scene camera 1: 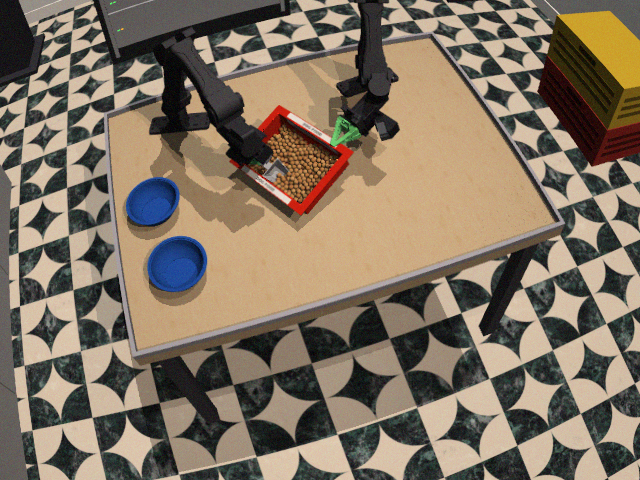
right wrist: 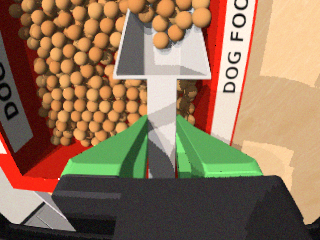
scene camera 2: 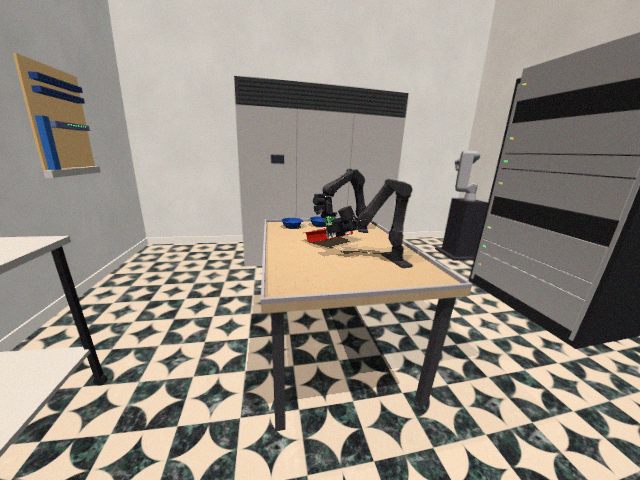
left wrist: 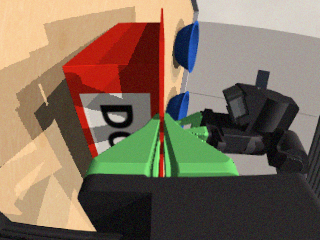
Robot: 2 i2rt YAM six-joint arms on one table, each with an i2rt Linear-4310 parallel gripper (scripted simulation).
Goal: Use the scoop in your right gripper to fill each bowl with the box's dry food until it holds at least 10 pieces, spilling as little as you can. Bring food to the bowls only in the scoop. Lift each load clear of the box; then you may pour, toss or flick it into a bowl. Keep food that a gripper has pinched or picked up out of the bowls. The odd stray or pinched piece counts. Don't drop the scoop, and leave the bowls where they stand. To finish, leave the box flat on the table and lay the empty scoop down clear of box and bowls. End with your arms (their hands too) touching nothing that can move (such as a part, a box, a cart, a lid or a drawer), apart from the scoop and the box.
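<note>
The left gripper appears at [scene camera 1: 332, 145] and [left wrist: 161, 120]; the right gripper at [right wrist: 162, 121] and [left wrist: 159, 132]. A grey metal scoop [right wrist: 137, 55] is visible, as are a blue bowl [scene camera 1: 177, 261] and a blue bowl [scene camera 1: 152, 199].
</note>
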